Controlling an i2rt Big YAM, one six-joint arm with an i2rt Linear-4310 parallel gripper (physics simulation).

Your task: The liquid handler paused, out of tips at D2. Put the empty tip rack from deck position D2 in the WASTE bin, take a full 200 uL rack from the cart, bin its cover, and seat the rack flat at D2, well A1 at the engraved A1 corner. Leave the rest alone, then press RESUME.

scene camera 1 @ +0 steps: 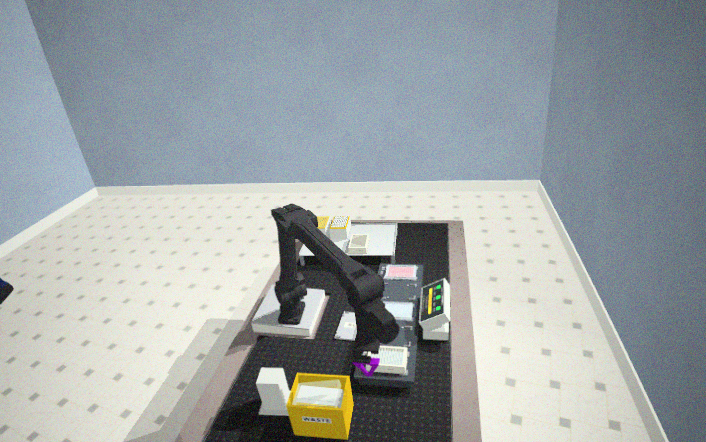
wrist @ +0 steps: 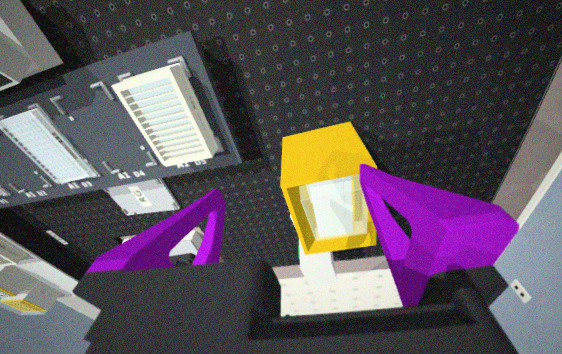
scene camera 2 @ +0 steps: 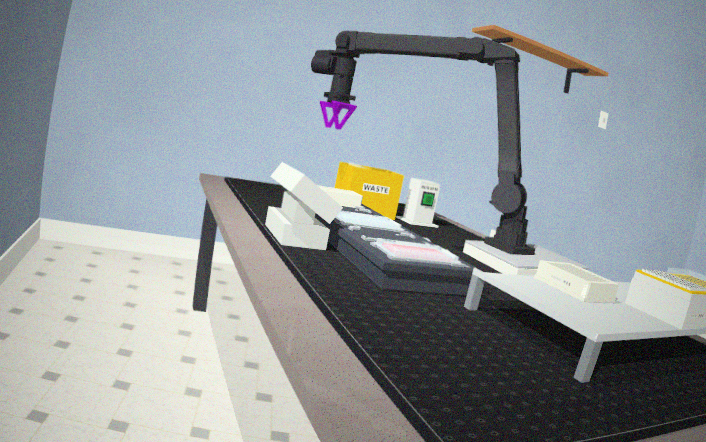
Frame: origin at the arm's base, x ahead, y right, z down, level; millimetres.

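Seen in the pictures: gripper, between the fingertips: [scene camera 1: 371, 361] [wrist: 287, 184] [scene camera 2: 332, 128]; arm's base, origin of its link: [scene camera 1: 292, 313] [wrist: 182, 264] [scene camera 2: 508, 248].
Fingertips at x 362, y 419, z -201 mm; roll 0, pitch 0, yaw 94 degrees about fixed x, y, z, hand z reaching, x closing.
Pixels of each thing's middle, then the offset from my fingertips to it. "pt": a spot on its surface instead.
- yellow WASTE bin, middle of its body: [wrist: 327, 188] [scene camera 2: 367, 190] [scene camera 1: 321, 405] dx -156, dy +26, dz +164 mm
- white rack, middle of its body: [wrist: 336, 212] [scene camera 1: 316, 396] dx -163, dy +31, dz +115 mm
- cart, middle of its body: [scene camera 2: 615, 318] [scene camera 1: 350, 243] [wrist: 13, 252] dx -189, dy -932, dz +198 mm
- green RESUME button, a spot on its surface: [scene camera 2: 427, 198] pt dx -313, dy -64, dz +149 mm
- cream rack, middle of its body: [wrist: 171, 120] [scene camera 2: 333, 196] [scene camera 1: 386, 359] dx +26, dy -165, dz +168 mm
- pale plate, middle of its body: [scene camera 2: 367, 220] [wrist: 48, 150] [scene camera 1: 394, 310] dx +45, dy -412, dz +177 mm
- cream box, middle of its body: [scene camera 2: 576, 281] [scene camera 1: 359, 243] dx -136, dy -863, dz +155 mm
- flat RG piece, a spot on its surface: [wrist: 142, 196] [scene camera 1: 351, 326] pt dx -120, dy -376, dz +224 mm
My gripper [scene camera 1: 367, 365] [scene camera 2: 334, 126] [wrist: 287, 184] is open and empty, high above the D5 end of the deck [scene camera 1: 385, 381] [scene camera 2: 364, 265] [wrist: 220, 115]. D2 [scene camera 1: 400, 289] is bare, between the pink plate at D1 and the pale plate at D3. The yellow WASTE bin [scene camera 1: 320, 422] [scene camera 2: 367, 179] [wrist: 320, 155] holds a white rack [scene camera 1: 317, 396] [wrist: 327, 210] and clear cover pieces. On the cart [scene camera 1: 382, 239] [scene camera 2: 552, 312] stand yellow-topped tip racks [scene camera 1: 339, 222] [scene camera 2: 664, 299]; the arm partly hides them in scene camera 1. The green RESUME button [scene camera 2: 427, 198] is on a white stand [scene camera 1: 271, 390] [scene camera 2: 415, 203].
A cream rack [scene camera 1: 391, 359] [wrist: 165, 115] sits at D5. The pale plate [scene camera 1: 400, 310] [wrist: 47, 145] is at D3. A cream box [scene camera 1: 358, 243] [scene camera 2: 573, 281] stands on the cart. A screen unit [scene camera 1: 435, 307] [scene camera 2: 302, 208] stands beside the deck. A flat RG piece [scene camera 1: 345, 326] [wrist: 142, 196] lies across from it.
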